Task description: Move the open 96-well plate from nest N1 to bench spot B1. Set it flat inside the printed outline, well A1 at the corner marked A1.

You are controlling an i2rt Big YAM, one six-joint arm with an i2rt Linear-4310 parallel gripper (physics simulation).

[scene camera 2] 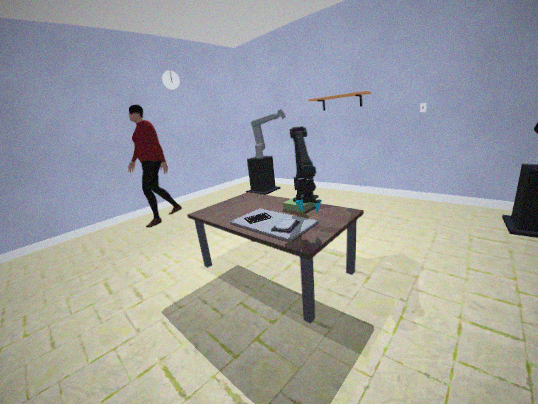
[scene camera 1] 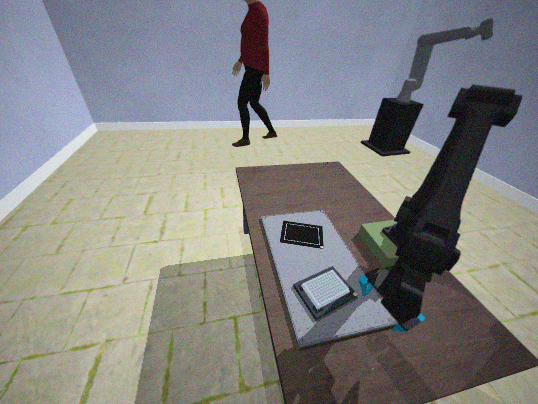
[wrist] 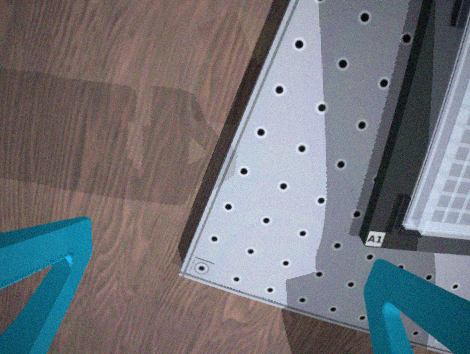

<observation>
My gripper is open, holding nothing. Also in view: a well plate.
My gripper is seen too in the wrist view.
</observation>
